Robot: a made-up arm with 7 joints. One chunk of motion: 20 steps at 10 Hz.
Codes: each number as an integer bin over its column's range. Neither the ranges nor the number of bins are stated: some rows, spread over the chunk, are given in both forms.
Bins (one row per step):
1: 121 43 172 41 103 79 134
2: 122 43 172 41 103 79 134
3: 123 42 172 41 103 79 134
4: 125 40 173 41 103 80 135
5: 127 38 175 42 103 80 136
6: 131 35 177 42 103 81 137
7: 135 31 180 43 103 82 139
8: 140 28 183 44 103 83 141
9: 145 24 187 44 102 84 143
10: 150 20 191 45 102 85 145
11: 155 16 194 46 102 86 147
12: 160 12 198 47 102 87 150
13: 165 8 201 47 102 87 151
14: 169 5 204 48 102 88 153
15: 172 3 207 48 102 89 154
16: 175 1 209 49 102 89 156
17: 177 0 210 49 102 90 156
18: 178 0 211 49 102 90 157
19: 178 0 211 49 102 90 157
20: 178 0 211 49 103 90 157
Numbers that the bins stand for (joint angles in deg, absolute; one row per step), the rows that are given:
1: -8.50 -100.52 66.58 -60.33 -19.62 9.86 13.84
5: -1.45 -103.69 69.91 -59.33 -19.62 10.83 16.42
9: 19.70 -112.56 83.23 -57.33 -20.86 14.69 25.47
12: 37.33 -120.17 95.44 -54.32 -20.86 17.59 34.51
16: 54.96 -127.14 107.65 -52.31 -20.86 19.52 42.26
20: 58.48 -127.77 109.87 -52.31 -19.62 20.49 43.55
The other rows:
2: -7.32 -100.52 66.58 -60.33 -19.62 9.86 13.84
3: -6.15 -101.16 66.58 -60.33 -19.62 9.86 13.84
4: -3.80 -102.42 67.69 -60.33 -19.62 10.83 15.13
6: 3.25 -105.59 72.13 -59.33 -19.62 11.79 17.71
7: 7.95 -108.13 75.46 -58.33 -19.62 12.76 20.30
8: 13.83 -110.03 78.79 -57.33 -19.62 13.72 22.88
10: 25.58 -115.10 87.67 -56.32 -20.86 15.66 28.05
11: 31.46 -117.63 91.00 -55.32 -20.86 16.62 30.63
13: 43.21 -122.70 98.77 -54.32 -20.86 17.59 35.80
14: 47.91 -124.60 102.10 -53.32 -20.86 18.56 38.39
15: 51.43 -125.87 105.43 -53.32 -20.86 19.52 39.68
17: 57.31 -127.77 108.76 -52.31 -20.86 20.49 42.26
18: 58.48 -127.77 109.87 -52.31 -20.86 20.49 43.55
19: 58.48 -127.77 109.87 -52.31 -20.86 20.49 43.55

